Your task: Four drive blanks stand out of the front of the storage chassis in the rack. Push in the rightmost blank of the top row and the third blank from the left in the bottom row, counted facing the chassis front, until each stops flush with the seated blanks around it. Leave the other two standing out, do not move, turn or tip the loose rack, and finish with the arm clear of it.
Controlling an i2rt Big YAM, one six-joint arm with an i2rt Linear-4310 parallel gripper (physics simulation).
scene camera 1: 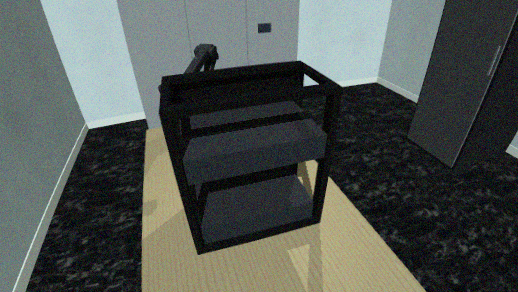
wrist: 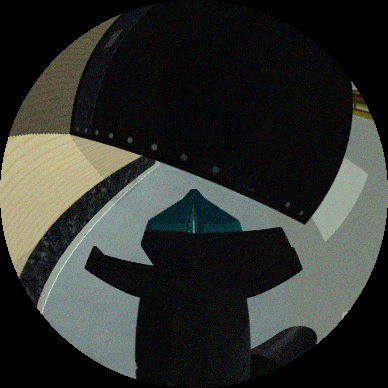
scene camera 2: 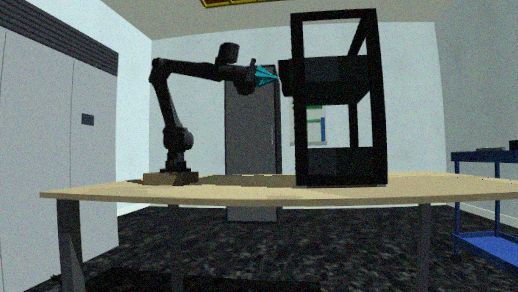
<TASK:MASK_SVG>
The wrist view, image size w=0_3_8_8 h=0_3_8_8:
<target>my gripper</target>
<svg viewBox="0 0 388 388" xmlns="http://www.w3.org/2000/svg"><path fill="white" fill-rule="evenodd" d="M282 227L242 231L238 219L204 198L194 188L190 189L183 198L148 219L140 246L153 265L105 255L97 246L92 246L84 268L111 286L139 297L135 330L135 363L137 374L141 379L154 384L174 387L179 383L207 383L207 387L241 382L248 377L250 371L250 328L246 298L269 290L302 270L294 247L290 246Z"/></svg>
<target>black open-frame rack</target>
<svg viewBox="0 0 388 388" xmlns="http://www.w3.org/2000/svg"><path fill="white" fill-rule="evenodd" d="M121 13L101 36L84 66L73 101L69 134L121 148L192 173L245 195L305 224L320 205L333 183L349 139L352 121L352 86L350 78L338 63L317 43L291 25L261 11L233 3L213 0L174 0L154 3Z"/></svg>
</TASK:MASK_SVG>
